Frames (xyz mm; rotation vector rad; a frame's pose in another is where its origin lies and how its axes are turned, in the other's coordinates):
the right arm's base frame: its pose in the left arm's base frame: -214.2 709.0 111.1 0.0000 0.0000 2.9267
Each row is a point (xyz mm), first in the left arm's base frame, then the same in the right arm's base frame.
Working: the left arm's base frame: its pose in the right arm's base frame: -360.5 647.0 -111.1 0.0000 0.0000 -2.9267

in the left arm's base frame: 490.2 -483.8 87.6
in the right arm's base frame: -942.6 1015.2 -23.5
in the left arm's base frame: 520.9 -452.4 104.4
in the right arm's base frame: -965.9 977.9 -6.7
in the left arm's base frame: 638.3 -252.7 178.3
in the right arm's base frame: -1038.0 757.8 67.2
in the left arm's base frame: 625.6 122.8 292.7
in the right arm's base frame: -945.5 393.6 181.6
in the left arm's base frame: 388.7 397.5 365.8
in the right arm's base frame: -655.5 175.8 254.7
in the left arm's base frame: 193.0 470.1 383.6
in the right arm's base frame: -448.8 146.6 272.5
